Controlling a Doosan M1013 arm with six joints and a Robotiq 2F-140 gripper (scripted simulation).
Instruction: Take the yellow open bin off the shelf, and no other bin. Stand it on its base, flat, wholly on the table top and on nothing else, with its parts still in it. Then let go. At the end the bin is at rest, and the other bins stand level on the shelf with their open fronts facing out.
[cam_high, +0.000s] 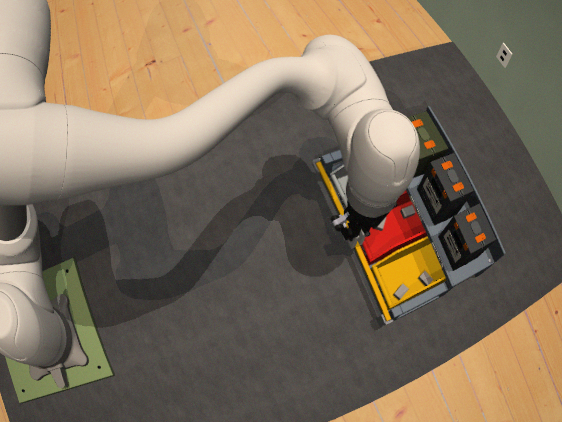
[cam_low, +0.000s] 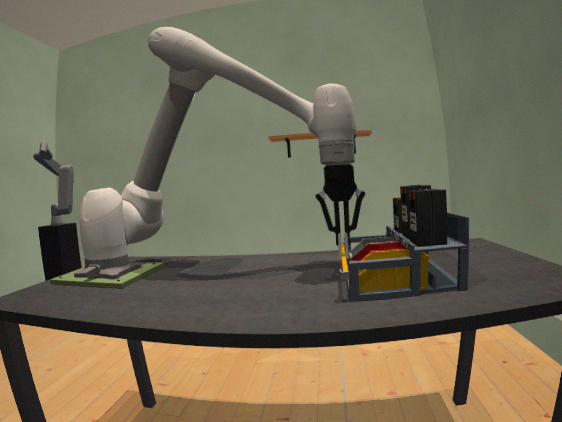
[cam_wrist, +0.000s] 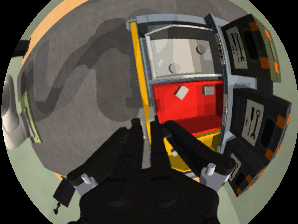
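My hand is 10 cm short of the red bin and 5 cm above it. From my hand the other things lie so: yellow open bin: 10 cm ahead, 11 cm to the right, 5 cm below; grey bin: 11 cm ahead, 11 cm to the left, 5 cm below; yellow bar: 3 cm below.
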